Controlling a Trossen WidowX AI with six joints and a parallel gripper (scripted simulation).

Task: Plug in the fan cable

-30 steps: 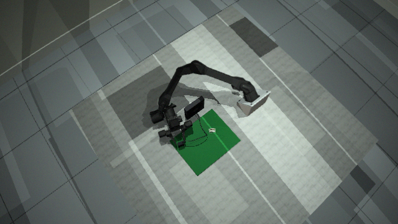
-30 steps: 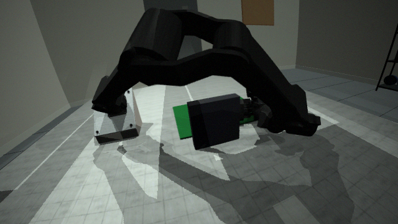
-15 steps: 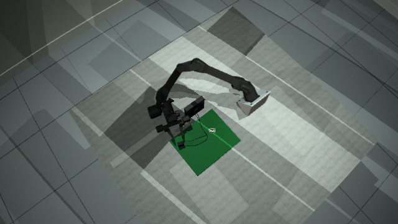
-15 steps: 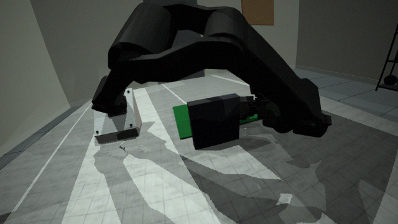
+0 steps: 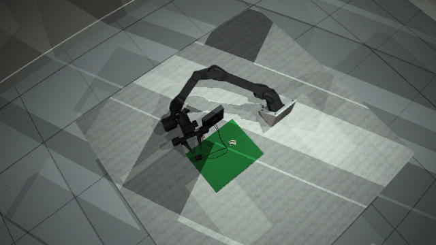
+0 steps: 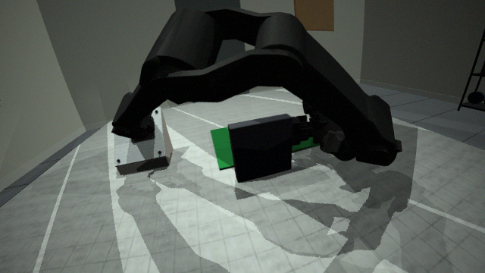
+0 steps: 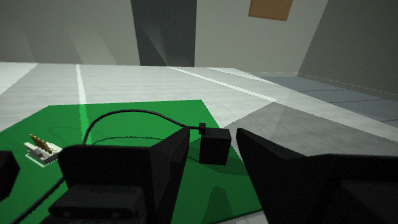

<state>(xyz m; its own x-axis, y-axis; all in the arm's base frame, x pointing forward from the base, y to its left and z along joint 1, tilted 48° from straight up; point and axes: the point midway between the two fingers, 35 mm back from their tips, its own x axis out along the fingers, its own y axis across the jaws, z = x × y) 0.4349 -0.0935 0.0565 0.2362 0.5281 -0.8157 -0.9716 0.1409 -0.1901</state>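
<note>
The black plug is 1 cm ahead of my gripper tip, 2 cm to the left of it and 4 cm below it. Also, from my gripper tip: green board 11 cm behind, 8 cm to the left, 7 cm below; black fan 17 cm behind, 9 cm to the right; white four-pin fan header 17 cm behind, 6 cm to the left, 6 cm below.
</note>
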